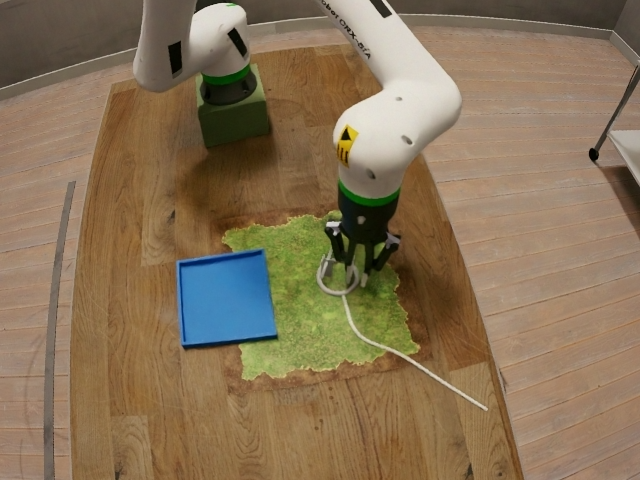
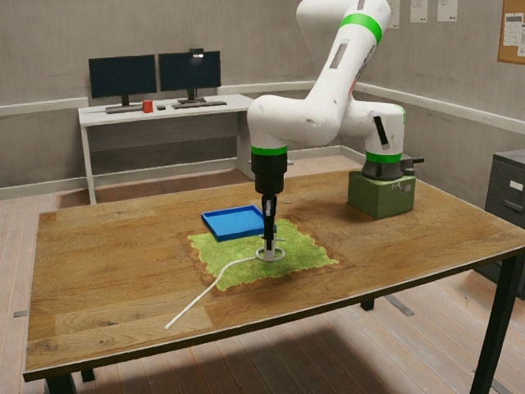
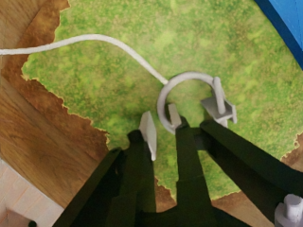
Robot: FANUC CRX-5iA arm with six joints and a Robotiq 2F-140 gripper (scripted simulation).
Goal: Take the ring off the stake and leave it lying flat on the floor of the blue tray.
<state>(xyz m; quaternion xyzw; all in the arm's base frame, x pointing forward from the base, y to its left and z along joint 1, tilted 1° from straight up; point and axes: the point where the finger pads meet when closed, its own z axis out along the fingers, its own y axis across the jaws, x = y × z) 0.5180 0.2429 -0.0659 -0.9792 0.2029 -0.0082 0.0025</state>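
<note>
The ring is 4 cm to the right of my hand, 4 cm below it and 2 cm behind it. The rest, counted from my hand: grey stake 6 cm to the right, 3 cm behind, 2 cm below; then blue tray 27 cm to the right, 4 cm below, 1 cm ahead.
</note>
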